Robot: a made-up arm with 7 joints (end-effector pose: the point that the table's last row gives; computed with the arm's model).
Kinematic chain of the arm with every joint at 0, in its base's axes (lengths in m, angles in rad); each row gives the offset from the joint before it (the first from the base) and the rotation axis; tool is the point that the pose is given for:
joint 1: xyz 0 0 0.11 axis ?
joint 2: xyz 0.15 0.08 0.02 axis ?
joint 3: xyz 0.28 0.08 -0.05 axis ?
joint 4: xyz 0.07 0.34 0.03 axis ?
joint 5: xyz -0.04 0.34 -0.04 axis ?
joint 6: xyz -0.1 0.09 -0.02 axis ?
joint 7: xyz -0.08 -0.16 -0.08 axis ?
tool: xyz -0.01 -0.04 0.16
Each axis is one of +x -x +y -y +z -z.
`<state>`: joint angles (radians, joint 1 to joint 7).
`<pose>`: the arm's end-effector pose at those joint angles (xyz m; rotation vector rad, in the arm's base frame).
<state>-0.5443 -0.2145 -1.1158 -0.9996 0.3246 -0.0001 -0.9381</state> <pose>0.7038 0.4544 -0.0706 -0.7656 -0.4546 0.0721</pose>
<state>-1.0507 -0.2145 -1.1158 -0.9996 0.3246 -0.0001 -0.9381</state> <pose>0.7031 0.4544 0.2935 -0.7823 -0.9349 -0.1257</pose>
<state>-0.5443 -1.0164 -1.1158 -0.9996 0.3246 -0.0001 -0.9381</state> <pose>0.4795 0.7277 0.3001 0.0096 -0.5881 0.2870</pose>
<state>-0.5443 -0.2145 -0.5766 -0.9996 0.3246 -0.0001 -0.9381</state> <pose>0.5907 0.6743 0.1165 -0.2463 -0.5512 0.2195</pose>
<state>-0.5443 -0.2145 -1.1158 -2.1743 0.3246 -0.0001 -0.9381</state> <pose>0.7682 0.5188 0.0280 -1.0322 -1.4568 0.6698</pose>
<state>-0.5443 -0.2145 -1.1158 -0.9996 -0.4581 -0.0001 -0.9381</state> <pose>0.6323 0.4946 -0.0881 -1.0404 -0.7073 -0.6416</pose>
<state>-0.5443 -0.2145 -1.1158 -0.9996 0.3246 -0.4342 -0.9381</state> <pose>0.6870 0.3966 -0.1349 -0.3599 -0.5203 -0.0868</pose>
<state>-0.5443 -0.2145 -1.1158 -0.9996 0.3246 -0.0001 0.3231</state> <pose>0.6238 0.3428 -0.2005 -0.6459 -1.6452 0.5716</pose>
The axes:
joint 1: +y
joint 2: -x
joint 3: +x
joint 4: +y
joint 5: +x
joint 6: +z
joint 7: -y

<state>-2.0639 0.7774 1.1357 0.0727 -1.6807 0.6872 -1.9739</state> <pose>-0.3758 0.5897 0.5227 -0.0399 0.4198 -1.4090</pose>
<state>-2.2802 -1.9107 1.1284 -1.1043 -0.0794 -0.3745 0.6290</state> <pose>-0.5978 -0.5160 0.0457 2.7462 0.1125 0.7301</pose>
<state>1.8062 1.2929 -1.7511 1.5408 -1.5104 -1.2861 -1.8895</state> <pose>-0.5611 -0.4477 -0.2494 -2.1527 -1.9324 -0.4055</pose>
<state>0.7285 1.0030 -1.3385 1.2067 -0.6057 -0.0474 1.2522</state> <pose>-0.2463 -0.0420 -0.6656 -2.3395 0.9083 1.2992</pose>
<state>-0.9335 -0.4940 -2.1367 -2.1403 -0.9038 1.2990 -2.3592</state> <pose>0.8435 0.3385 0.3024 -0.7653 -0.9441 -2.4898</pose>
